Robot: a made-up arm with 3 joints.
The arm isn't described. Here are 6 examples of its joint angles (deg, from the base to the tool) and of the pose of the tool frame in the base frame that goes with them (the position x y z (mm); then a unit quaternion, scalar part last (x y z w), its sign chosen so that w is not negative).
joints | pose
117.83 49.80 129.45 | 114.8 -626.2 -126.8 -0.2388 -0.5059 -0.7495 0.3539
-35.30 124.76 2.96 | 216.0 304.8 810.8 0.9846 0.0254 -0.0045 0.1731
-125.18 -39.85 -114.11 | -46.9 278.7 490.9 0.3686 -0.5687 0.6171 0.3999
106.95 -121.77 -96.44 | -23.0 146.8 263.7 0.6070 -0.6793 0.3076 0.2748
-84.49 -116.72 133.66 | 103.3 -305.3 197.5 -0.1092 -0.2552 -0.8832 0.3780
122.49 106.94 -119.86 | -51.7 -247.5 -517.2 -0.0678 0.1171 0.8575 0.4965
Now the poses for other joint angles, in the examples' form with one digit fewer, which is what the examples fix.
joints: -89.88 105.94 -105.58
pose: -37 -194 901 -0.599 0.789 0.110 0.083
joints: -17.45 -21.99 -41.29
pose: 110 447 -193 -0.037 0.014 0.352 0.935
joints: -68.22 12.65 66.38
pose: 246 565 363 0.543 0.355 -0.417 0.637
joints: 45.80 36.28 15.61
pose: 236 229 -509 -0.082 -0.011 -0.135 0.987
